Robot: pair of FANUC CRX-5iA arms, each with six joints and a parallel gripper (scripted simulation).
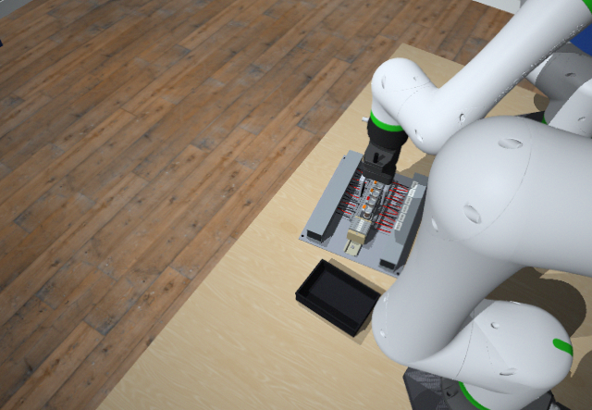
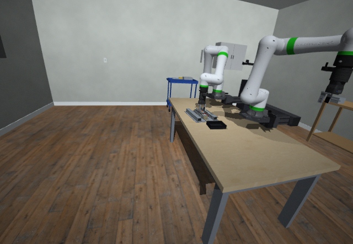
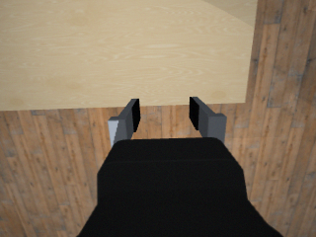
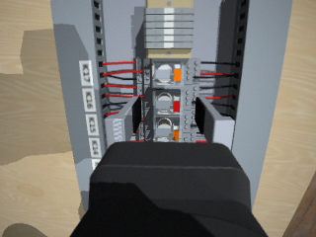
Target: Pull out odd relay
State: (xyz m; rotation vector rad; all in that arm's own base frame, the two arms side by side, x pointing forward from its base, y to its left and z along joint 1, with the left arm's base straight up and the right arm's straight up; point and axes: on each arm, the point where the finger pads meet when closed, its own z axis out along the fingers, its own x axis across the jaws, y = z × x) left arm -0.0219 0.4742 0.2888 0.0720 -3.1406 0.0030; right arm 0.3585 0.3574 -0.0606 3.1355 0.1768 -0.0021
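Note:
My right gripper is now 40 mm above the red-button relay. From my right hand the other things lie so: orange-button relay 40 mm below, 30 mm to the left; then relay panel 70 mm below, 10 mm to the right; then black parts tray 260 mm to the left, 70 mm below, 40 mm behind.

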